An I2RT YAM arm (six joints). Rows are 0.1 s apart.
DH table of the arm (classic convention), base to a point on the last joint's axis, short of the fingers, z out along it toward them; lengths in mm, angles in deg. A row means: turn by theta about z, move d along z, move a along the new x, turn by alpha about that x. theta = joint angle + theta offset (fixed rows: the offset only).
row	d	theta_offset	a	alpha
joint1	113.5	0	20	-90
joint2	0	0	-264	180
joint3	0	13.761	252.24	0
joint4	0	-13.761	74	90
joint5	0	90	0	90
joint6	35.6	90	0	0
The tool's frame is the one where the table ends.
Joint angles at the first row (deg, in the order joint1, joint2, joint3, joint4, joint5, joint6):
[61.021, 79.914, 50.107, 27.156, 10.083, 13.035]
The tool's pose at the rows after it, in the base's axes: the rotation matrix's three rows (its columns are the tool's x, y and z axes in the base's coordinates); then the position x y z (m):
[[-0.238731, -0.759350, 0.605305], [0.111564, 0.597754, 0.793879], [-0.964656, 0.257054, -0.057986]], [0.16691, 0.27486, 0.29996]
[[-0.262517, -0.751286, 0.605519], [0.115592, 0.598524, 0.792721], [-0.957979, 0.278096, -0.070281]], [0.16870, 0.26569, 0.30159]
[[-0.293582, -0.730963, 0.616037], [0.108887, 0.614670, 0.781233], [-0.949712, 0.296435, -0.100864]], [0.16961, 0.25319, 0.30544]
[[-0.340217, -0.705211, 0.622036], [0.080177, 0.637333, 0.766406], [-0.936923, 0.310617, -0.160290]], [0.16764, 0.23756, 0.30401]
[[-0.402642, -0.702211, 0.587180], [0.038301, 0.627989, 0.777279], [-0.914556, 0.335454, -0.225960]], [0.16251, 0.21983, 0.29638]
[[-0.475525, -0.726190, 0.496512], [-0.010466, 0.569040, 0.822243], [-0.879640, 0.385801, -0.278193]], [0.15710, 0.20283, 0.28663]
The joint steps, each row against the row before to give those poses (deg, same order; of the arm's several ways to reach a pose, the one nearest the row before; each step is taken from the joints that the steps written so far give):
[-1.539, -1.058, -0.222, -1.533, -3.288, 2.283]
[-1.266, -1.789, -0.687, -1.803, -1.218, 1.264]
[-1.451, -2.703, -0.308, -4.157, -0.580, 1.261]
[-1.445, -3.409, -1.151, -5.697, -0.670, 1.203]
[-1.707, -3.950, -2.557, -5.203, -3.664, 1.251]
[-2.389, -3.700, -2.942, -3.987, -8.009, 1.245]

